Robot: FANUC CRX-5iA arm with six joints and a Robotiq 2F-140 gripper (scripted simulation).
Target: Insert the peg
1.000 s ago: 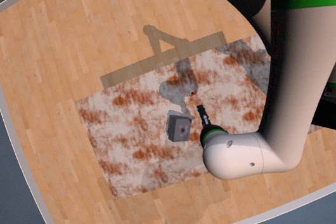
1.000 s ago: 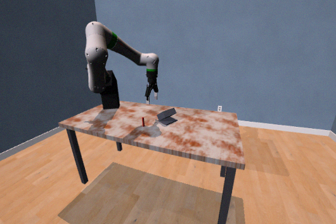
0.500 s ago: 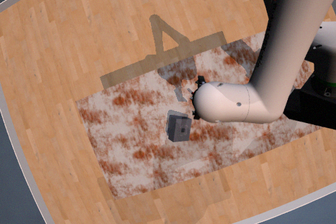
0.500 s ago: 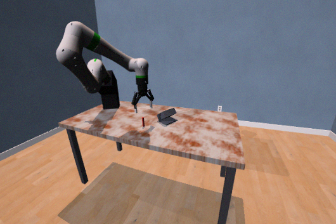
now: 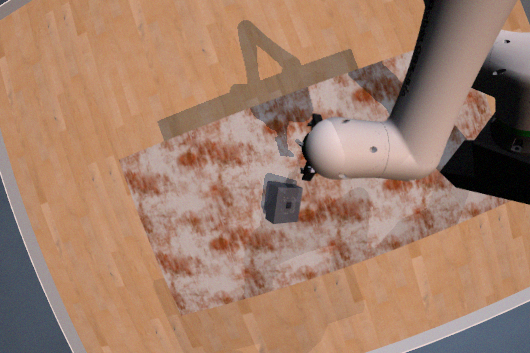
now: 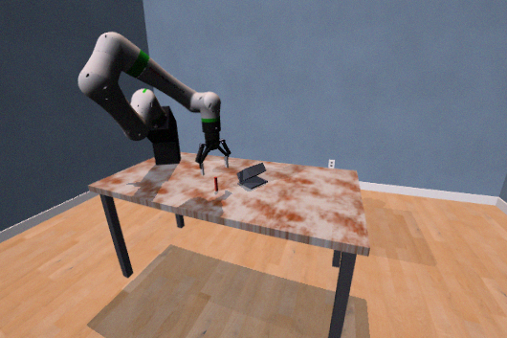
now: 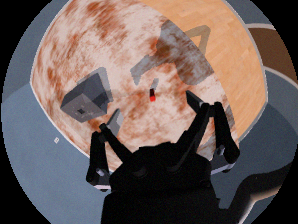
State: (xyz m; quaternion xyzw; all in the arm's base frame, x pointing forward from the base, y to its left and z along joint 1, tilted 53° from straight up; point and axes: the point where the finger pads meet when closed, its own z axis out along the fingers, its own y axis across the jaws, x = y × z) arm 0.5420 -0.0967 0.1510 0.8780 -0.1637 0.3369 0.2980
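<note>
Right now my hand is 9 cm above the red peg.
</note>
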